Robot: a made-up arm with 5 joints. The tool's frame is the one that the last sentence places.
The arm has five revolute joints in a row. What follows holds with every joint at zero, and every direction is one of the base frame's.
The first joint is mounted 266 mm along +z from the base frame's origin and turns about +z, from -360 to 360 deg.
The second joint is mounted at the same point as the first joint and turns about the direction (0, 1, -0.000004), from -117.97 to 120 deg.
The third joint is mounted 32 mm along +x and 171 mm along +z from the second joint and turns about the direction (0, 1, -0.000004), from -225 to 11 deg.
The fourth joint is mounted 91 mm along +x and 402 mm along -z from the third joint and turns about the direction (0, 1, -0.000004), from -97 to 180 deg.
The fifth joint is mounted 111 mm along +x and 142 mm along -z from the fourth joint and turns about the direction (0, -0.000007, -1), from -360 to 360 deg.
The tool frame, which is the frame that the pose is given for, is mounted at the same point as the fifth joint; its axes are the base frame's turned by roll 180, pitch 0 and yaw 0 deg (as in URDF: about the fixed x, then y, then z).
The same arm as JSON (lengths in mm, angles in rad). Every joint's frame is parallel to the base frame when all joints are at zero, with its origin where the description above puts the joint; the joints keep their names.
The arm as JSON. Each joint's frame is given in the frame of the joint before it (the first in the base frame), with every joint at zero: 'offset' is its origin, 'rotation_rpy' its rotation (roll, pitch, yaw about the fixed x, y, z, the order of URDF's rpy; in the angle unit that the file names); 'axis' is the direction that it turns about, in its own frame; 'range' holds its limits. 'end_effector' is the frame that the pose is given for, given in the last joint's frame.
{"length_unit": "mm", "angle_unit": "rad", "chain": [
  {"id": "joint 1", "offset": [0.0, 0.0, 266.0], "rotation_rpy": [0.0, 0.0, 0.0], "axis": [0.0, 0.0, 1.0], "range": [-6.2832, 6.2832]},
  {"id": "joint 2", "offset": [0.0, 0.0, 0.0], "rotation_rpy": [0.0, 0.0, 0.0], "axis": [0.0, 1.0, 0.0], "range": [-2.059, 2.0944]},
  {"id": "joint 3", "offset": [32.0, 0.0, 171.0], "rotation_rpy": [0.0, 0.0, 0.0], "axis": [0.0, 1.0, 0.0], "range": [-3.927, 0.192]},
  {"id": "joint 4", "offset": [91.0, 0.0, -402.0], "rotation_rpy": [0.0, 0.0, 0.0], "axis": [0.0, 1.0, 0.0], "range": [-1.693, 3.1416]},
  {"id": "joint 5", "offset": [111.0, 0.0, -142.0], "rotation_rpy": [0.0, 0.0, 0.0], "axis": [0.0, 0.0, -1.0], "range": [-6.2832, 6.2832]}
], "end_effector": {"offset": [0.0, 0.0, 0.0], "rotation_rpy": [3.1416, 0.0, 0.0]}}

